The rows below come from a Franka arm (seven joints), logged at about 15 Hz.
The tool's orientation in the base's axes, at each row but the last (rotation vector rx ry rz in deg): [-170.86, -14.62, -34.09]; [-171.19, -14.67, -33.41]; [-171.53, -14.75, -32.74]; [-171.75, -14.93, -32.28]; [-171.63, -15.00, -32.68]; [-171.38, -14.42, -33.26]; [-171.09, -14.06, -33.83]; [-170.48, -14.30, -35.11]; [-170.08, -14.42, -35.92]
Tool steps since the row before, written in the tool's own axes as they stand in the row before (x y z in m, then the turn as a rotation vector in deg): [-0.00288, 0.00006, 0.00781, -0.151, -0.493, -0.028]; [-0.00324, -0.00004, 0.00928, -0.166, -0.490, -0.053]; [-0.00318, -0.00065, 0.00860, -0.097, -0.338, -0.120]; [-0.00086, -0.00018, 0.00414, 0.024, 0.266, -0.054]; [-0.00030, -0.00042, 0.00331, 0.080, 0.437, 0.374]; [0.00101, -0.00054, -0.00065, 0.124, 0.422, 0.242]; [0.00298, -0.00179, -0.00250, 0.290, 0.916, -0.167]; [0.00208, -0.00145, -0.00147, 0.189, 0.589, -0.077]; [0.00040, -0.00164, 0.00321, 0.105, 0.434, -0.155]
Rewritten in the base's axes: [0.00030, 0.00046, -0.00831, -0.237, 0.459, -0.006]; [0.00042, 0.00064, -0.00980, -0.259, 0.451, 0.012]; [0.00005, 0.00113, -0.00912, -0.193, 0.304, 0.092]; [0.00064, 0.00050, -0.00415, 0.051, -0.264, 0.046]; [0.00083, 0.00073, -0.00316, 0.287, -0.375, -0.338]; [0.00059, 0.00060, 0.00101, 0.276, -0.369, -0.198]; [0.00148, 0.00188, 0.00355, 0.362, -0.880, 0.215]; [0.00106, 0.00153, 0.00226, 0.247, -0.561, 0.112]; [0.00132, 0.00208, -0.00266, 0.112, -0.431, 0.158]
